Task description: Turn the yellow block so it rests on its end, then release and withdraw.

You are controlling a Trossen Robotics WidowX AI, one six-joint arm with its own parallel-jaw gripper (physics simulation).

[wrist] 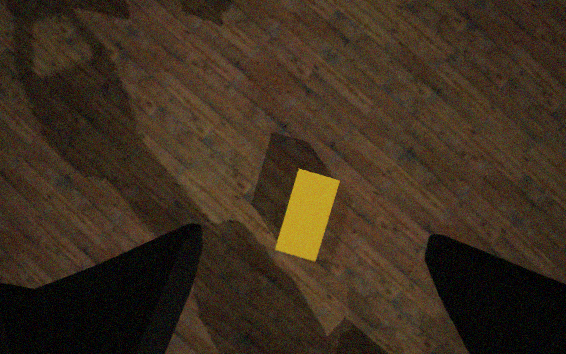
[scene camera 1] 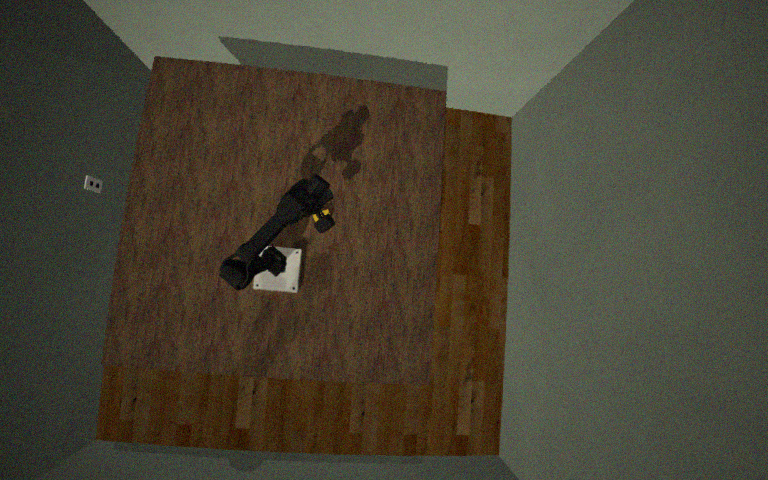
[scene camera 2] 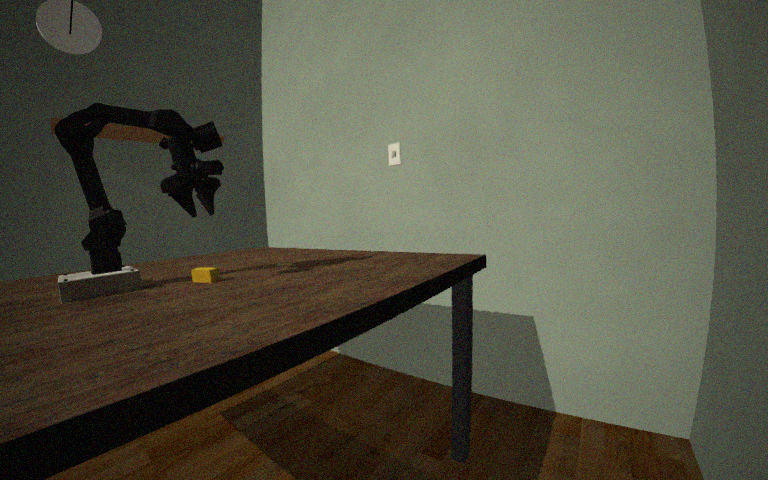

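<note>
The yellow block (scene camera 1: 325, 212) (scene camera 2: 204, 275) (wrist: 307, 215) lies on a long side on the wooden table (scene camera 1: 198, 141) (scene camera 2: 317, 283). In the scene camera 1 view parts of the arm cover some of it. In the wrist view its rectangular top shows whole, its long axis running up the picture and leaning a little to the right. My gripper (scene camera 2: 203, 215) (wrist: 315, 241) is open and empty. It points down and hangs well above the block, and in the wrist view the block shows between the two dark fingertips, apart from both. In the scene camera 1 view the fingertips are hard to make out.
The arm's white base plate (scene camera 1: 290, 277) (scene camera 2: 99, 287) stands on the table near the block. The arm's shadow falls on the table beyond the block. A brown wall shelf (scene camera 2: 133, 133) shows behind the arm. The table's dark edge (scene camera 2: 283, 352) runs across the scene camera 2 view.
</note>
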